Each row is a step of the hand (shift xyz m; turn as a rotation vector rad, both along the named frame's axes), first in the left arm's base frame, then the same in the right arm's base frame.
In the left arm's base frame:
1: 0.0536 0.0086 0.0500 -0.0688 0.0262 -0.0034
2: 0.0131 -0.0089 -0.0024 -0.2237 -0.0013 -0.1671
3: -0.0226 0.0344 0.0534 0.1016 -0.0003 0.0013
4: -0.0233 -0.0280 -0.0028 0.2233 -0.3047 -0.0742
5: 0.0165 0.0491 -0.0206 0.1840 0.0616 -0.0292
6: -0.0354 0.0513 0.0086 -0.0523 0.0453 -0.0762
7: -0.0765 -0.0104 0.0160 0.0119 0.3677 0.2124
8: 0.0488 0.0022 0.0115 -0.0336 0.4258 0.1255
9: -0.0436 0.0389 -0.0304 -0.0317 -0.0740 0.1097
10: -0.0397 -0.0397 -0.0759 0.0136 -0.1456 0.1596
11: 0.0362 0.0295 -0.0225 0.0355 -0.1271 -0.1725
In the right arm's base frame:
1: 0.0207 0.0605 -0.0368 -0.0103 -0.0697 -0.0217
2: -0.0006 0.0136 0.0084 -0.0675 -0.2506 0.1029
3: 0.0047 -0.0128 -0.0660 0.0484 0.0869 0.0205
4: -0.0341 -0.0102 0.0084 -0.1298 0.2785 0.2320
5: 0.0543 -0.0122 0.0030 0.1478 0.1223 0.0414
6: 0.0239 -0.0464 -0.0351 0.0317 -0.0895 0.0397
7: -0.0496 -0.0552 -0.0266 0.2619 -0.0520 -0.3304
8: 0.0225 0.0448 -0.0008 0.3103 -0.1445 -0.2846
9: 0.0192 -0.0629 0.0029 -0.1047 0.0413 -0.0765
10: -0.0337 -0.0464 0.0750 -0.1554 0.1252 -0.0839
11: 0.0478 0.0113 0.0165 -0.0468 0.0155 0.2115

